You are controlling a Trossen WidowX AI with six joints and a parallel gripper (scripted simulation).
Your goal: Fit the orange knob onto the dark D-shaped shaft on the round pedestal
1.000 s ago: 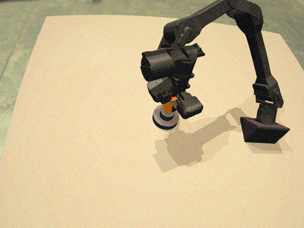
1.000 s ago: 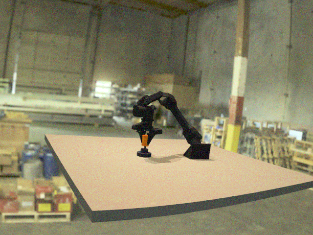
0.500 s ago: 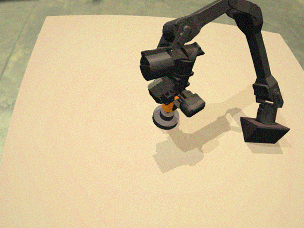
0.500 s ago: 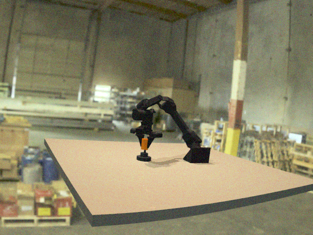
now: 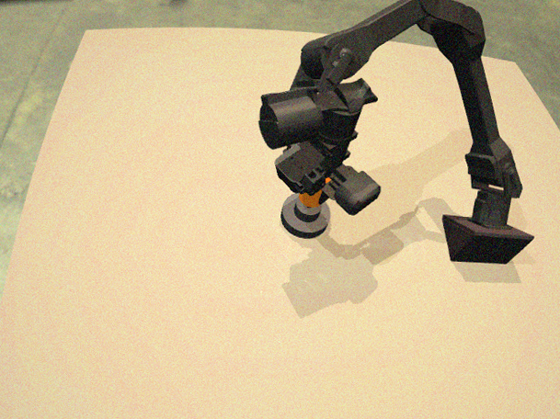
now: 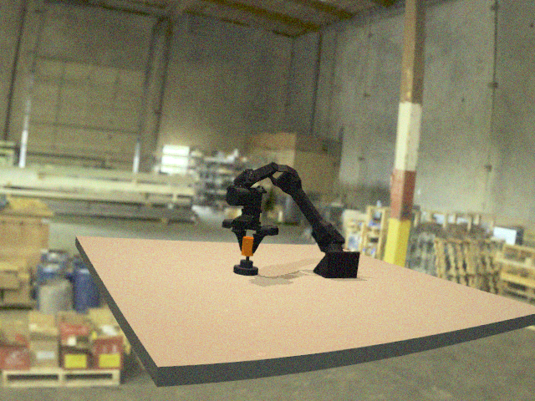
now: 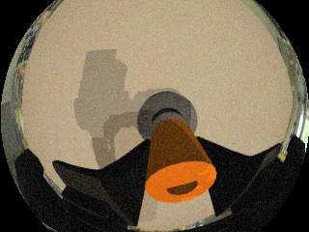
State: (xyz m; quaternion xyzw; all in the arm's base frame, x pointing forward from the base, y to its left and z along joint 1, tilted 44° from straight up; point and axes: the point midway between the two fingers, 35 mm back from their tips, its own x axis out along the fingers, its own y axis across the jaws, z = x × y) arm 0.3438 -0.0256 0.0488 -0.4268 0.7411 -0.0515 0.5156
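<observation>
The orange knob is 20 mm above my gripper tip. From my gripper tip the other things lie so: pedestal: 40 mm below.
</observation>
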